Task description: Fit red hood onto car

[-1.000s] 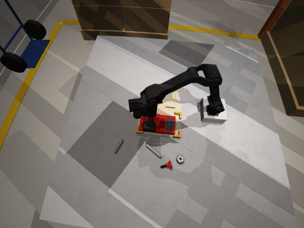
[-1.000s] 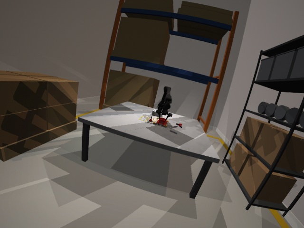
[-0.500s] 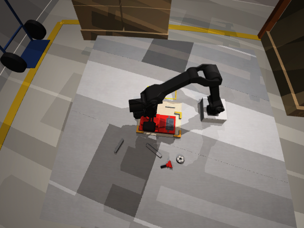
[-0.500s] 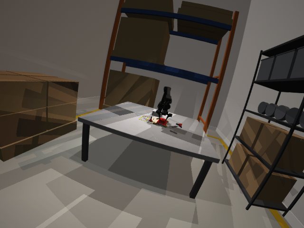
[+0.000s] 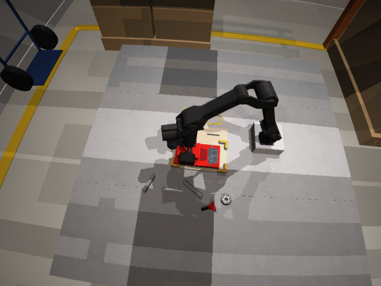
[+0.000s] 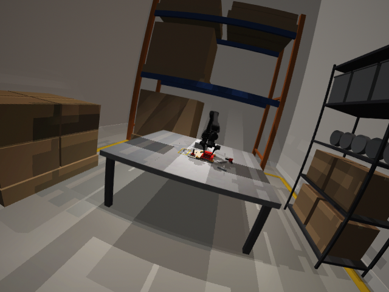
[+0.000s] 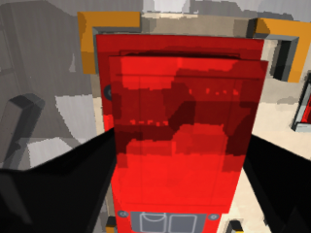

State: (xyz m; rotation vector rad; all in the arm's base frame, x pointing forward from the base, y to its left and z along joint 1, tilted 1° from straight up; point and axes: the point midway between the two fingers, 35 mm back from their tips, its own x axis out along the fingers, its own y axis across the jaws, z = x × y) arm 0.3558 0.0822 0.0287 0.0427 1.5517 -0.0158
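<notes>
My gripper tip is 10 mm below the red hood. Also, from my gripper tip: grey engine block 10 mm to the left, 30 mm below.
</notes>
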